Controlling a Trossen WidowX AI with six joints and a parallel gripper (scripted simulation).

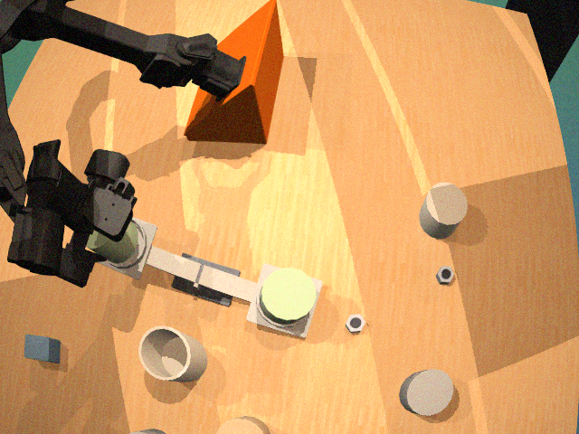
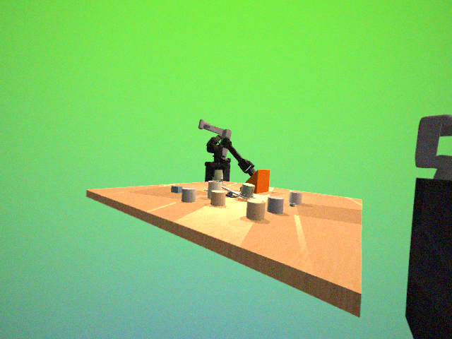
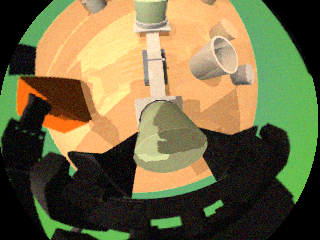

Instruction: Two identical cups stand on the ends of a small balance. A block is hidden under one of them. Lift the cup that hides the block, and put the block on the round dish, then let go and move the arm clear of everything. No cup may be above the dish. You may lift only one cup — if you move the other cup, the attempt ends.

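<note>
Now: the pale green block 1 cm to the left of my gripper tip and 2 cm below it. Also, from my gripper tip: blue block (20 cm ahead, 17 cm to the right, 9 cm below); then beige cup (16 cm ahead, 11 cm to the left, 7 cm below); then round white dish (6 cm behind, 10 cm to the right, 11 cm below).
</note>
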